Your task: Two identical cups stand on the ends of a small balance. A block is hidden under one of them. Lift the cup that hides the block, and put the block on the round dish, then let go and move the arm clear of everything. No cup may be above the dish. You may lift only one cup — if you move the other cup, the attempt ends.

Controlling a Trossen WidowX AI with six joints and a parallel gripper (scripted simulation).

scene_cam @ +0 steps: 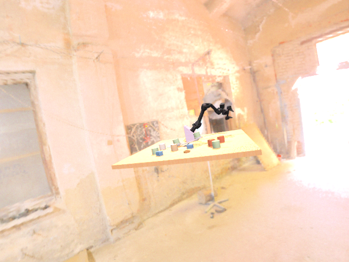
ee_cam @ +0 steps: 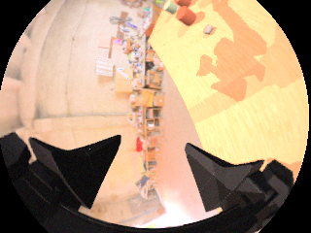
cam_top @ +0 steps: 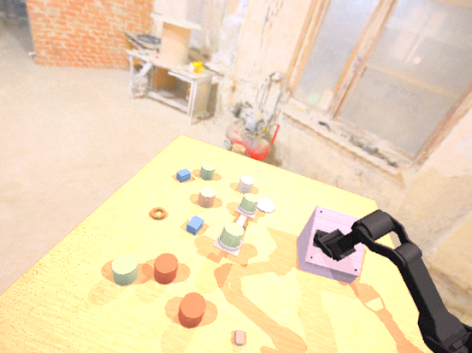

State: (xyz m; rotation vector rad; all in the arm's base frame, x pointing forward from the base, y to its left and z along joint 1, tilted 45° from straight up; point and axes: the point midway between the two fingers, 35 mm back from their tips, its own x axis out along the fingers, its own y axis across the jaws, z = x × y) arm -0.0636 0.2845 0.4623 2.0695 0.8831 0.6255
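Now: gripper tip 710 mm to the left of the pale teal block, 330 mm short of it and 200 mm above it. Round my gripper tip: round white dish (800 mm to the right, 250 mm ahead, 240 mm below); then small balance (580 mm to the right, 360 mm ahead, 220 mm below).
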